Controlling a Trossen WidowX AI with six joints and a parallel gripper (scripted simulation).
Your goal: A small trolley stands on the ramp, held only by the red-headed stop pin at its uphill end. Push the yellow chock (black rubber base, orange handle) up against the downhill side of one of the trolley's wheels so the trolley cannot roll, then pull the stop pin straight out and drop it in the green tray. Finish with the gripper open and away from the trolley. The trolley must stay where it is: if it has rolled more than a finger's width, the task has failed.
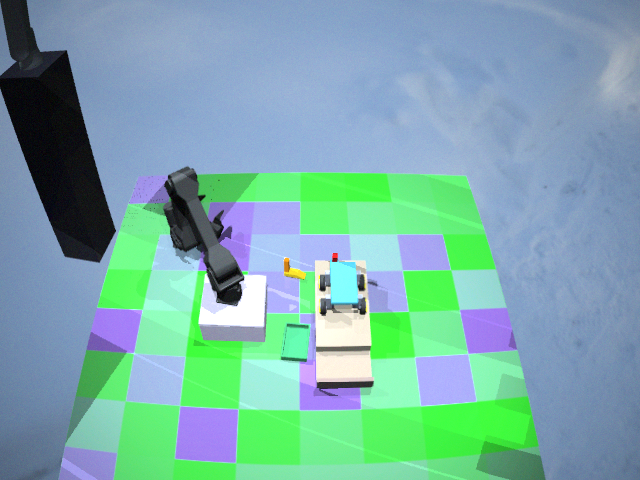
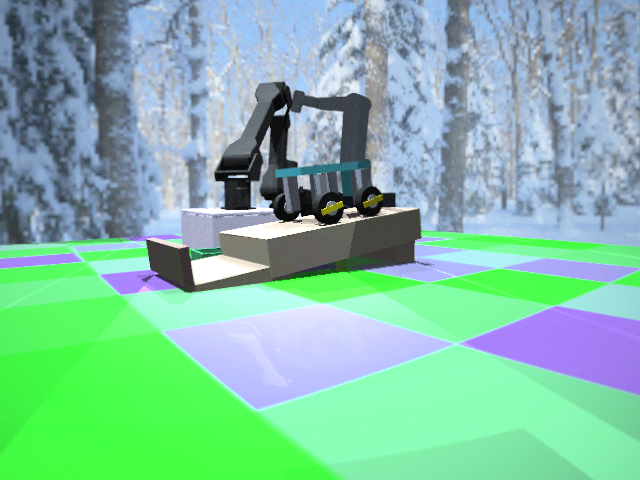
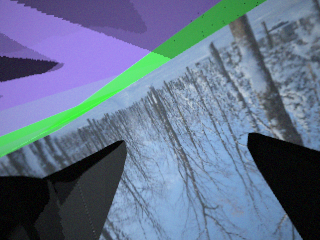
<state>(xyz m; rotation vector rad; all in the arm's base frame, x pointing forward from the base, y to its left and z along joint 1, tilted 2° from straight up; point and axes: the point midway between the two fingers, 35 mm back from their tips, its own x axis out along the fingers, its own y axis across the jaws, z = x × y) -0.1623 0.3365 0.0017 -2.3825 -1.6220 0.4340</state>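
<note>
Right now the yellow chock is 310 mm ahead of my gripper tip, 190 mm to the right of it and 60 mm below it. Also, from my gripper tip: beige ramp: 470 mm ahead, 320 mm to the right, 40 mm below; trolley: 470 mm ahead, 320 mm to the right, 30 mm above; red-headed stop pin: 430 mm ahead, 230 mm to the right, 40 mm above.
</note>
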